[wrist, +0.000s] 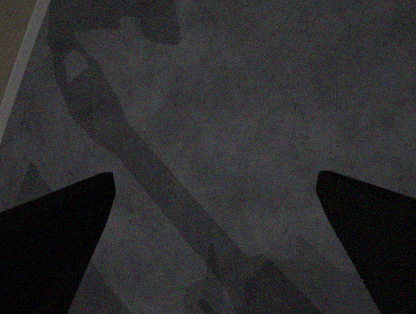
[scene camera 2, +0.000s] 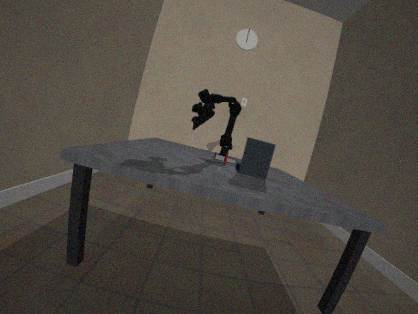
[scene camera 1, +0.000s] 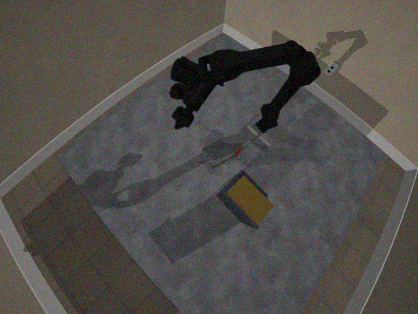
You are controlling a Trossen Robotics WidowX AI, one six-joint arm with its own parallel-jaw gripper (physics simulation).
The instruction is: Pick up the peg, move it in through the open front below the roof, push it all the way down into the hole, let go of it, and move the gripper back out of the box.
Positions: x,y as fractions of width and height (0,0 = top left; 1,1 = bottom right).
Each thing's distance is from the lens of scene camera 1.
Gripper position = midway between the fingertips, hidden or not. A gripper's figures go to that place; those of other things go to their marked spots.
my gripper (scene camera 1: 0.43,0.39): 0.59 m
box (scene camera 1: 0.53,0.62): 0.54 m
